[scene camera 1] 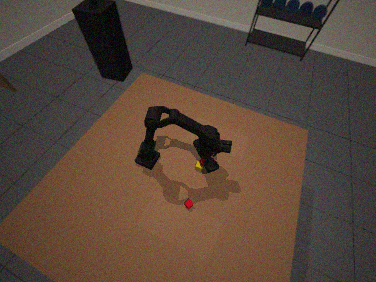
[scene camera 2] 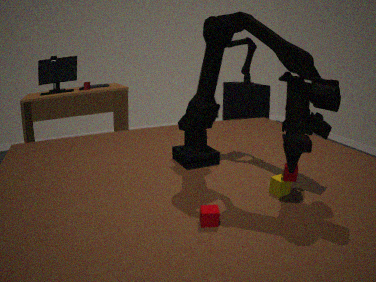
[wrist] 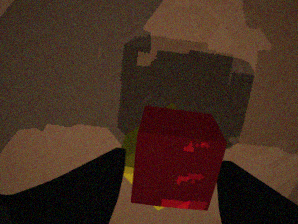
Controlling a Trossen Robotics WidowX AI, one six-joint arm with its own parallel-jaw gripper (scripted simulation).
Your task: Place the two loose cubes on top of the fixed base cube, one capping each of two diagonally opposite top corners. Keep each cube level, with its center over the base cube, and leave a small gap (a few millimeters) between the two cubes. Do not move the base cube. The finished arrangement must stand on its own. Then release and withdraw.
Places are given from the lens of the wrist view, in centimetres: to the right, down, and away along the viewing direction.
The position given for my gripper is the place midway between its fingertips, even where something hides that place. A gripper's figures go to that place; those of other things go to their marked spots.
my gripper (wrist: 173, 165): 1, 2, 10
red cube (wrist: 179, 154): 1, 2, 9
